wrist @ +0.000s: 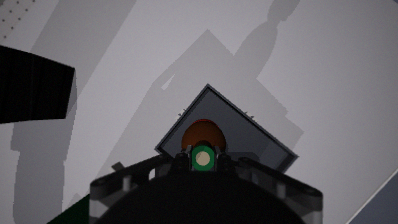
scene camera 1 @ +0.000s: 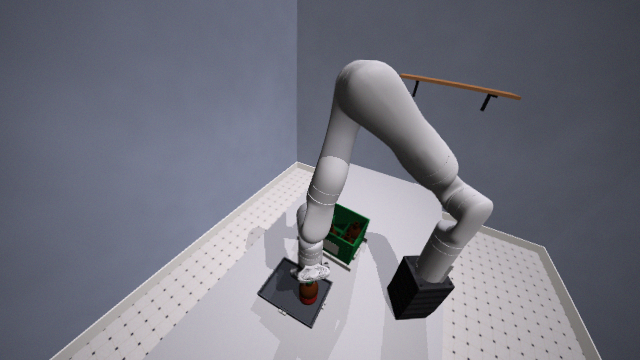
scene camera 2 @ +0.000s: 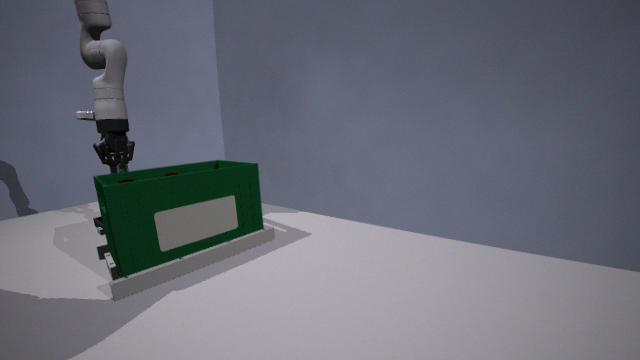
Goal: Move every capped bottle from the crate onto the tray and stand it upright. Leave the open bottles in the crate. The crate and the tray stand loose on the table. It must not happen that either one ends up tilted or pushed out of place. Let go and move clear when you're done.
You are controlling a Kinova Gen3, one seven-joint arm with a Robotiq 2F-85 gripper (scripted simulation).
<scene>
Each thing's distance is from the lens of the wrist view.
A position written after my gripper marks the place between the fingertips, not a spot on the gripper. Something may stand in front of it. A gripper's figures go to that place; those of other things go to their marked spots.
my gripper [wrist: 203,153]: 0.18 m
dark tray [wrist: 244,137]: 0.32 m
</scene>
